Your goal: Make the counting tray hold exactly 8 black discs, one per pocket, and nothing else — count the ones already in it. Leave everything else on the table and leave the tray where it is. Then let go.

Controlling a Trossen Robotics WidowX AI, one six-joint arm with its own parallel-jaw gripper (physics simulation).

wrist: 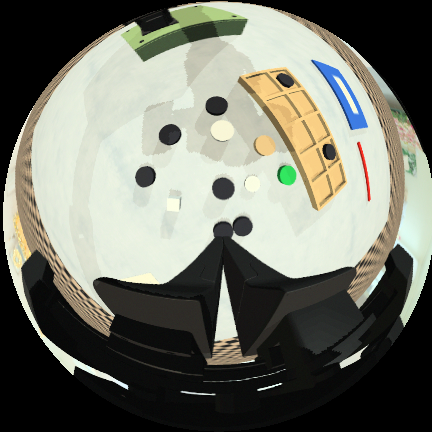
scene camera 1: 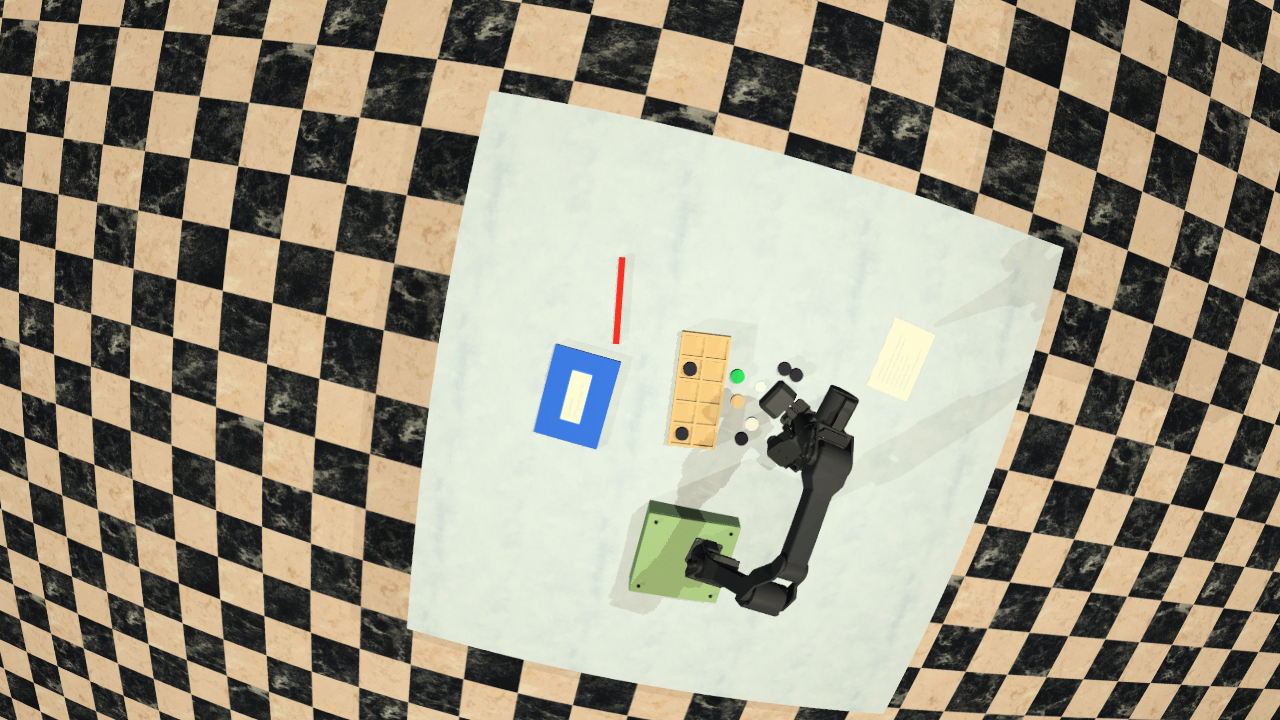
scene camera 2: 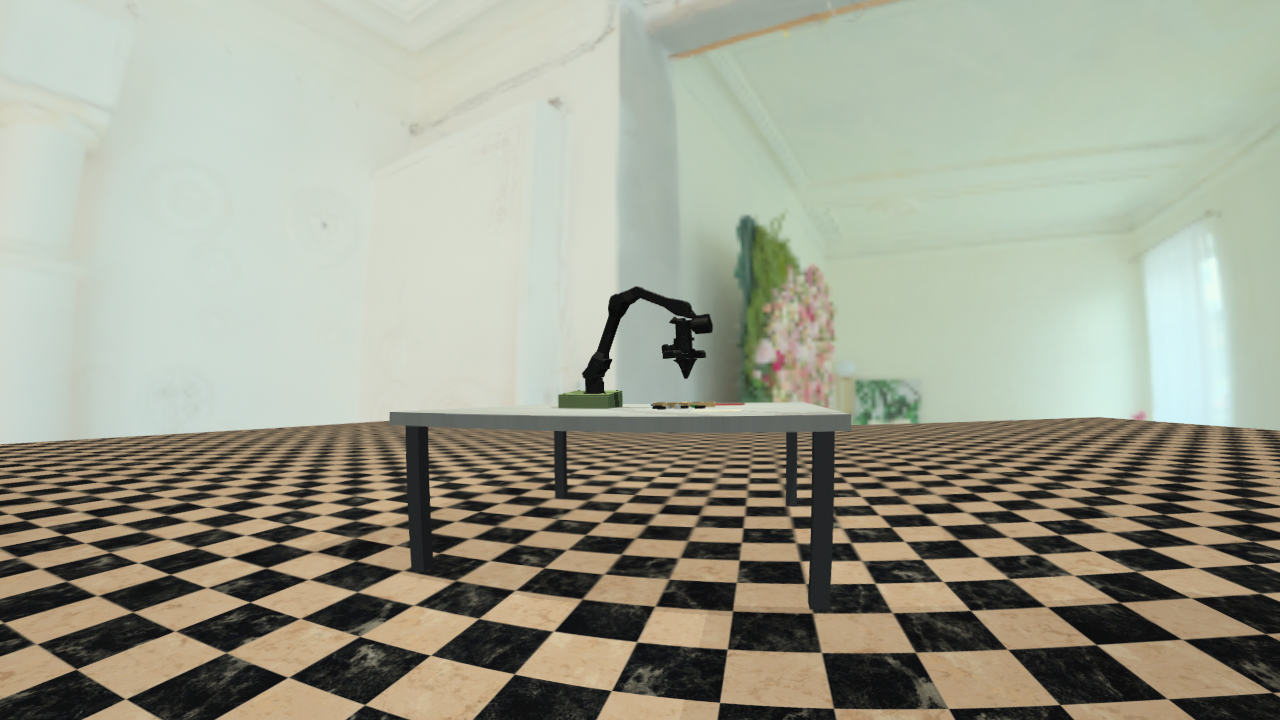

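The tan counting tray (scene camera 1: pixel 700 389) (wrist: pixel 306 184) has two rows of pockets. Two pockets hold a black disc each: one black disc (scene camera 1: pixel 689 368) (wrist: pixel 329 151) nearer the far end, another black disc (scene camera 1: pixel 681 433) (wrist: pixel 285 80) in a corner pocket at the arm-base end. Several black discs lie loose beside the tray, among them one black disc (wrist: pixel 216 105) (scene camera 1: pixel 741 438), one black disc (wrist: pixel 170 134), one black disc (wrist: pixel 145 176), one black disc (wrist: pixel 223 188) and a close pair (wrist: pixel 242 226) (scene camera 1: pixel 795 374). My gripper (wrist: pixel 221 241) (scene camera 2: pixel 686 376) is shut and empty, well above the table; the scene camera 1 view hides its fingertips.
Near the tray lie a green disc (scene camera 1: pixel 736 376) (wrist: pixel 287 175), a tan disc (scene camera 1: pixel 737 401) (wrist: pixel 265 145), a large cream disc (wrist: pixel 222 130), a small cream disc (wrist: pixel 252 183) and a white cube (wrist: pixel 173 204). Beyond are a blue panel (scene camera 1: pixel 547 402), a red stick (scene camera 1: pixel 619 300) and a yellow sheet (scene camera 1: pixel 900 358).
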